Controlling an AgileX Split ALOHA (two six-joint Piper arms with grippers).
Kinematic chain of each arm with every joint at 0, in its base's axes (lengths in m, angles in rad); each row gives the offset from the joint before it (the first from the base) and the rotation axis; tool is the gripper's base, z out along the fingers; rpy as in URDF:
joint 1: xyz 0 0 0.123 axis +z
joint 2: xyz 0 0 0 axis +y
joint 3: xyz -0.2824 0 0.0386 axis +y
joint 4: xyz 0.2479 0 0.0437 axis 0.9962 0 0.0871
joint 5: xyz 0 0 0 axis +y
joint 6: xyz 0.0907 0 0.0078 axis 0.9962 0 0.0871
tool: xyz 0 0 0 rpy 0 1.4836 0
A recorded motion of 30 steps. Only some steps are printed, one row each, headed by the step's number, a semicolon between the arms.
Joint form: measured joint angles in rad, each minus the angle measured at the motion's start. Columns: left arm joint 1, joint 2, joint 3, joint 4, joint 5, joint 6; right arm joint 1, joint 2, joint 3, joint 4, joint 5, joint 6.
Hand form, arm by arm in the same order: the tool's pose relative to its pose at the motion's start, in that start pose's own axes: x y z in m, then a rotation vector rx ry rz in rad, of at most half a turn. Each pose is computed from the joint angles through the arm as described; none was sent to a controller.
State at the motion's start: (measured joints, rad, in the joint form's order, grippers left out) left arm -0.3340 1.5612 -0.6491 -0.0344 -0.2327 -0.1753; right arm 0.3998 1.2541 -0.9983 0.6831 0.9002 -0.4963
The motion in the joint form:
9: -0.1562 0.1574 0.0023 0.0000 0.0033 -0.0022; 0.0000 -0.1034 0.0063 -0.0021 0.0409 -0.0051
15: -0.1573 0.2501 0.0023 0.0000 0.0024 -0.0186; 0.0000 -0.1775 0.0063 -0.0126 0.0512 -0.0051
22: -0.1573 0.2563 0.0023 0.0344 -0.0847 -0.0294; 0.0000 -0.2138 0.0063 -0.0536 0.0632 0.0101
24: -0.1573 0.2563 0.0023 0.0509 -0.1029 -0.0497; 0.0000 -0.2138 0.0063 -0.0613 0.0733 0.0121
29: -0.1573 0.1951 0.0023 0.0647 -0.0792 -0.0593; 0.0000 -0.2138 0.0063 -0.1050 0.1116 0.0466
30: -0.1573 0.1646 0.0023 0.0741 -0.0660 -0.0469; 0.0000 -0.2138 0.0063 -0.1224 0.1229 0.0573
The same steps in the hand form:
9: 0.0480 -0.0383 0.0280 0.0859 0.1838 0.0966; 0.0075 0.0169 -0.0267 -0.0146 -0.0472 -0.0551
15: 0.0708 -0.0339 0.0437 0.0610 0.2731 0.0875; 0.0126 0.0278 -0.0462 -0.0084 -0.0983 -0.0983
22: 0.0652 -0.0367 0.0462 0.0922 0.1961 0.1037; 0.0172 0.0308 -0.0554 0.0190 -0.1047 -0.1233
24: 0.0638 -0.0377 0.0464 0.1015 0.1802 0.0974; 0.0182 0.0306 -0.0553 0.0208 -0.0929 -0.1255
29: 0.0506 -0.0405 0.0355 0.1150 0.1448 0.0984; 0.0226 0.0287 -0.0550 0.0389 -0.0433 -0.1136
30: 0.0443 -0.0418 0.0298 0.1230 0.1275 0.1186; 0.0241 0.0277 -0.0550 0.0483 -0.0273 -0.1115

